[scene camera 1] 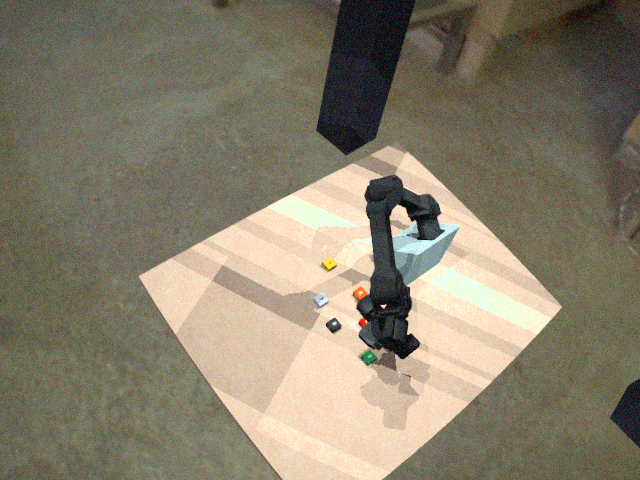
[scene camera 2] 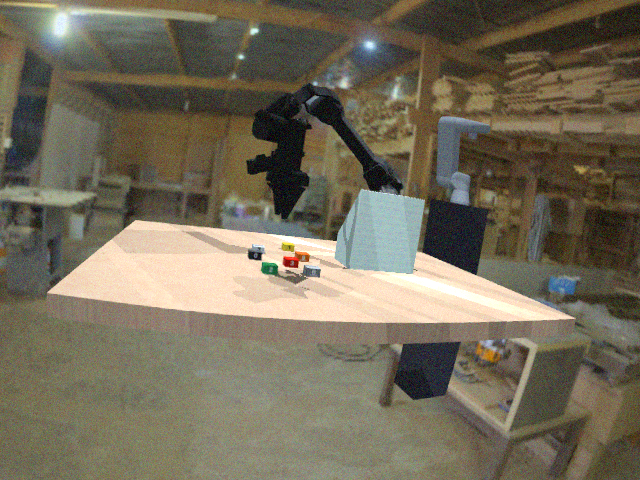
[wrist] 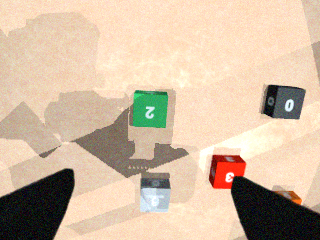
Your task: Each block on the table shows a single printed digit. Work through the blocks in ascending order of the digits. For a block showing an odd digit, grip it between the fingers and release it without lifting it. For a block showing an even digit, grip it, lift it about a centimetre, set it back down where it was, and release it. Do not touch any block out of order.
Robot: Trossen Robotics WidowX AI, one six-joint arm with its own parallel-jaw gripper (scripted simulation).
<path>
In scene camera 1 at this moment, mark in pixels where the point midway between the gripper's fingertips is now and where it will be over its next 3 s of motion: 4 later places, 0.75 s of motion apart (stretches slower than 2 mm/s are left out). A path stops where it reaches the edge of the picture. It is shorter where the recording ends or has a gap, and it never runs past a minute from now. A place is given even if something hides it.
The gripper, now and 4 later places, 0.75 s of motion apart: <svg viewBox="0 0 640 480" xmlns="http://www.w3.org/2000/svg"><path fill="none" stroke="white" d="M380 338L343 305L328 282L340 300L339 318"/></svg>
</path>
